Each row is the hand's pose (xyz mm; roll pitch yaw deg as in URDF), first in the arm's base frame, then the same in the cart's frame.
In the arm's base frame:
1: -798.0 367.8 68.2 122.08 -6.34 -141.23
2: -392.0 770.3 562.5 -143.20 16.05 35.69
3: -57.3 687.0 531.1 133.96 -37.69 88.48
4: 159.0 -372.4 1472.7 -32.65 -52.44 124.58
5: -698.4 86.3 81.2 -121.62 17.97 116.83
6: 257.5 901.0 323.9 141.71 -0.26 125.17
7: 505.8 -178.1 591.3 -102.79 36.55 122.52
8: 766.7 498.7 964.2 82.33 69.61 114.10
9: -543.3 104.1 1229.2 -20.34 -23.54 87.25
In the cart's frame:
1: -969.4 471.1 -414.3 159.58 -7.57 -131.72
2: -884.2 1144.4 -81.7 178.35 13.38 39.78
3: -564.6 1168.0 49.7 112.96 -5.74 110.85
4: -676.0 703.0 1401.4 -32.65 -15.21 138.80
5: -853.8 266.6 -229.5 -129.74 54.68 125.97
6: -218.0 1370.6 -113.8 142.15 36.97 139.53
7: 8.0 630.2 721.9 -107.25 73.72 132.87
8: -12.3 1444.0 771.3 -76.22 72.48 -29.04
9: -1241.7 789.3 729.0 -42.04 7.07 104.73

